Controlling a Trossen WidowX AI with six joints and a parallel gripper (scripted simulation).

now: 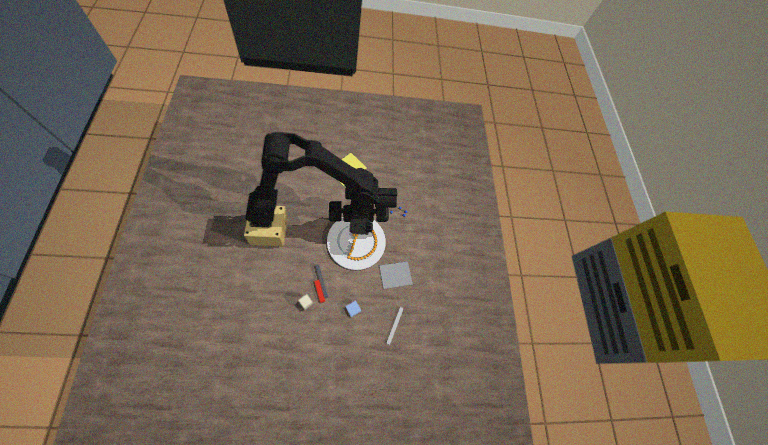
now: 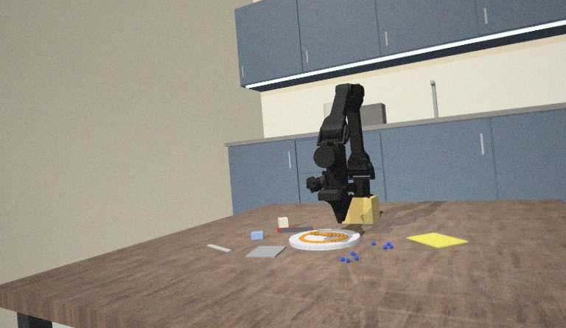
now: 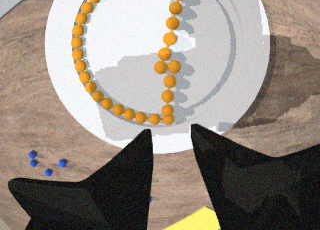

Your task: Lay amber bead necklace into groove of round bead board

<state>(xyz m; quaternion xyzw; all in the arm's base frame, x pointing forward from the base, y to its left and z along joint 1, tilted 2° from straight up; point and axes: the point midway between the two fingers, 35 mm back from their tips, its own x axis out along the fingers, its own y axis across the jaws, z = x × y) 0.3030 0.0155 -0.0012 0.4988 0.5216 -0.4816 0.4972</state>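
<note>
The red stick lies 21 cm to the right of my gripper tip, 11 cm behind it and 5 cm below it. Round my gripper tip: yellow sheet (24 cm to the left, 5 cm below, 4 cm behind); light blue cube (28 cm to the right, 4 cm below); grey square tile (17 cm to the right, 14 cm ahead, 5 cm below).
</note>
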